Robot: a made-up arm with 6 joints. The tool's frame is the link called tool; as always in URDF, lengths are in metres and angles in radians. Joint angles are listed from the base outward.
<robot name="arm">
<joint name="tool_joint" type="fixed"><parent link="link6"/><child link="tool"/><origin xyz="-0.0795 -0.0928 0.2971"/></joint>
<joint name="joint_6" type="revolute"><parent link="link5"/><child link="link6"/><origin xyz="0.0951 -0.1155 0.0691"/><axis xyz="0 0 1"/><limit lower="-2.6" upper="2.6"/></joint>
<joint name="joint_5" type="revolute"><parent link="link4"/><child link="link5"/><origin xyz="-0.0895 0.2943 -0.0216"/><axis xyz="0 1 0"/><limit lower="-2.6" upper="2.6"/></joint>
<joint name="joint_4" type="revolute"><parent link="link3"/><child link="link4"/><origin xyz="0.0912 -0.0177 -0.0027"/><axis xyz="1 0 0"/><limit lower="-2.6" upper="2.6"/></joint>
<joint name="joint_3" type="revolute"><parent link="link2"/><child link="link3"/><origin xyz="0.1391 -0.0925 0.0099"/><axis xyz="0 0 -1"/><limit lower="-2.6" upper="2.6"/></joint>
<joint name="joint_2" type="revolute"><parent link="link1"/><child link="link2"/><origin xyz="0.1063 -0.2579 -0.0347"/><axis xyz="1 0 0"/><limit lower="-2.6" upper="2.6"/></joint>
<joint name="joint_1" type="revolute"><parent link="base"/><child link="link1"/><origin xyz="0 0 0.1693"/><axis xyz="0 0 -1"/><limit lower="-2.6" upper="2.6"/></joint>
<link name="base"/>
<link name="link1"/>
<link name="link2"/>
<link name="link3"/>
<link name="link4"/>
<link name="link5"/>
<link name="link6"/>
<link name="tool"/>
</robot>
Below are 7 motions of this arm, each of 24 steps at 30 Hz.
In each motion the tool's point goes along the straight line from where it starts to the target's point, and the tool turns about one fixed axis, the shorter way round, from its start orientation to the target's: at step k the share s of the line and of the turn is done. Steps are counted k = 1, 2, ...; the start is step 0. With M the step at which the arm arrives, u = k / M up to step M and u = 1 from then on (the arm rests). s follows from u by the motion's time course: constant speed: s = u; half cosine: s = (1 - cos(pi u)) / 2; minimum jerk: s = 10 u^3 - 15 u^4 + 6 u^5.
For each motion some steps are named. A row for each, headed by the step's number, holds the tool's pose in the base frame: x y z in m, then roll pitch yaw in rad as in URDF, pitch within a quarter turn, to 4 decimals.
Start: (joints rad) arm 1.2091 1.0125 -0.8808 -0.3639 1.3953 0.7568
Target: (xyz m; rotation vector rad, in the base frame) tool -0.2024 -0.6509 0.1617 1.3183 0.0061 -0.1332
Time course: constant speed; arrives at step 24
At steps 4, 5, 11, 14, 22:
4: 0.0361 -0.5059 0.2583 0.7780 0.1448 0.4781
5: 0.0242 -0.5131 0.2534 0.8036 0.1344 0.4507
11: -0.0474 -0.5566 0.2245 0.9616 0.0871 0.2821
14: -0.0831 -0.5784 0.2100 1.0429 0.0737 0.1958
22: -0.1785 -0.6364 0.1714 1.2619 0.0726 -0.0367

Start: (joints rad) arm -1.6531 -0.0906 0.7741 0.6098 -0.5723 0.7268
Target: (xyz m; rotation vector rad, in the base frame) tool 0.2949 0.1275 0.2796 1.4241 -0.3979 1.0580
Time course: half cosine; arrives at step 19
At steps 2, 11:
2: 0.3524 0.0784 0.4577 0.0916 -0.8267 1.4157
11: 0.3172 0.1085 0.3486 0.8074 -0.9440 0.9284

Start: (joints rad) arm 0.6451 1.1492 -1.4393 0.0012 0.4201 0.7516
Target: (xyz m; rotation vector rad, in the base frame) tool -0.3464 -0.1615 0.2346 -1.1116 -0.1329 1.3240
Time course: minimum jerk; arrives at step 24
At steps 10, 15, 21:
10: -0.1721 -0.3847 0.3352 -0.5606 -0.1885 1.5949
15: -0.2730 -0.2555 0.2770 -0.7362 0.2371 1.4069
21: -0.3421 -0.1670 0.2371 -0.9223 0.5009 1.2143

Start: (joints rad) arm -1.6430 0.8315 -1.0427 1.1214 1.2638 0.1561
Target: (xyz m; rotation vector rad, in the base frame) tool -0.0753 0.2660 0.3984 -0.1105 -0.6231 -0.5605
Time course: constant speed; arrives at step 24
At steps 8, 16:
8: 0.0844 0.4043 0.3657 0.7081 -0.5725 -1.8186
16: 0.0046 0.3352 0.3820 0.4069 -0.6755 -1.2223

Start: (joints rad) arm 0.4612 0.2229 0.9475 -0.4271 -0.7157 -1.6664
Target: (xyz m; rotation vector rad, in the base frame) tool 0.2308 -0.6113 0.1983 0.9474 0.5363 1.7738
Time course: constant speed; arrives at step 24
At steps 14, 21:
14: 0.2760 -0.4293 0.2532 0.7220 -0.3735 2.4098
21: 0.2444 -0.5567 0.2148 0.8376 -0.3747 1.9572

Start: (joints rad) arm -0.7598 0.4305 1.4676 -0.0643 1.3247 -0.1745
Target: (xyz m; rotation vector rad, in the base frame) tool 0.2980 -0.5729 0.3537 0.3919 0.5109 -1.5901
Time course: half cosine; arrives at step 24
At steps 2, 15, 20, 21, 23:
2: 0.7318 -0.2476 0.0187 -2.2674 1.3154 -2.9574
15: 0.4342 -0.4708 0.2485 -0.3827 0.8765 -1.6451
20: 0.3276 -0.5507 0.3309 -0.1618 0.6334 -1.6570
21: 0.3148 -0.5603 0.3407 -0.1378 0.6046 -1.6626
23: 0.2999 -0.5715 0.3522 -0.1101 0.5711 -1.6701

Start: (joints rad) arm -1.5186 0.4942 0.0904 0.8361 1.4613 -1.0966
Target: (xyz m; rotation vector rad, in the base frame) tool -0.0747 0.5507 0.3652 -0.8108 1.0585 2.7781
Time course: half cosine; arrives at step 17
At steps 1, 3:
1: 0.4064 0.5942 0.2848 1.6275 1.3340 2.9673
3: 0.3742 0.5913 0.2902 1.5258 1.2760 2.9362

